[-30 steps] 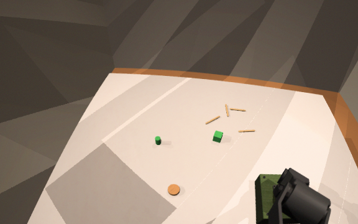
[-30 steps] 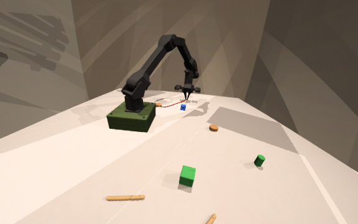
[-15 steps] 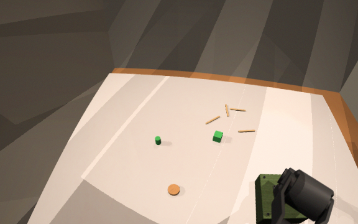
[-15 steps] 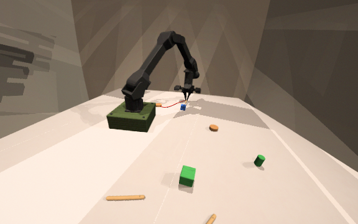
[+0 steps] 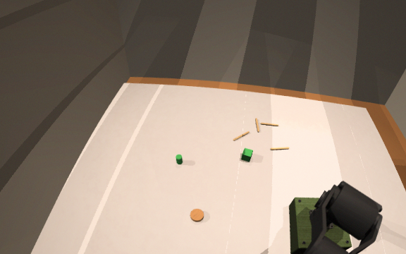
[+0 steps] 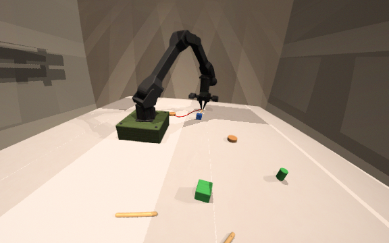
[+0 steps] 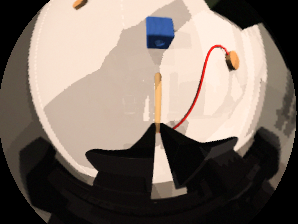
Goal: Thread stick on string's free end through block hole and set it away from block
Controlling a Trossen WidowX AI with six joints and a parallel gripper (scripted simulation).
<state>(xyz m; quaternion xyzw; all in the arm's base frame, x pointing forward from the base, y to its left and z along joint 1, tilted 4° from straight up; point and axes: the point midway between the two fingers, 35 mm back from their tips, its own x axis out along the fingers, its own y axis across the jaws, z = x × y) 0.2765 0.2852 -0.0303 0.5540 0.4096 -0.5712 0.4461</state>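
Right now the small blue block is 4 cm behind my gripper tip and 12 cm to the right of it. Round my gripper tip: thin wooden stick 1 cm to the right; round wooden button 19 cm behind, 8 cm to the right, 1 cm below; green cylinder 15 cm ahead, 53 cm to the right.
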